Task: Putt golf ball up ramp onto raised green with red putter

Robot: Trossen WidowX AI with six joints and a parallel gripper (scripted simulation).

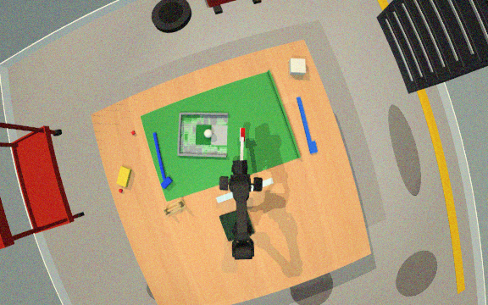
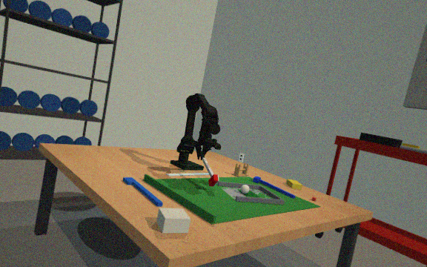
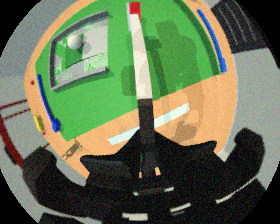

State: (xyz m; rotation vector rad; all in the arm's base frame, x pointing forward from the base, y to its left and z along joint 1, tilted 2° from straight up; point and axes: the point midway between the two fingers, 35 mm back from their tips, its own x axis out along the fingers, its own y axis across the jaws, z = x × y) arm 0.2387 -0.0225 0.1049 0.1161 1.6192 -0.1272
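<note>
Right now the red putter is 12 cm ahead of my gripper tip, 1 cm to the right of it and 1 cm below it. The rest, counted from my gripper tip: white strip (5 cm behind, 1 cm to the right, 10 cm below); then white golf ball (25 cm ahead, 13 cm to the left, 7 cm below); then small wooden stand (10 cm behind, 36 cm to the left, 6 cm below).
</note>
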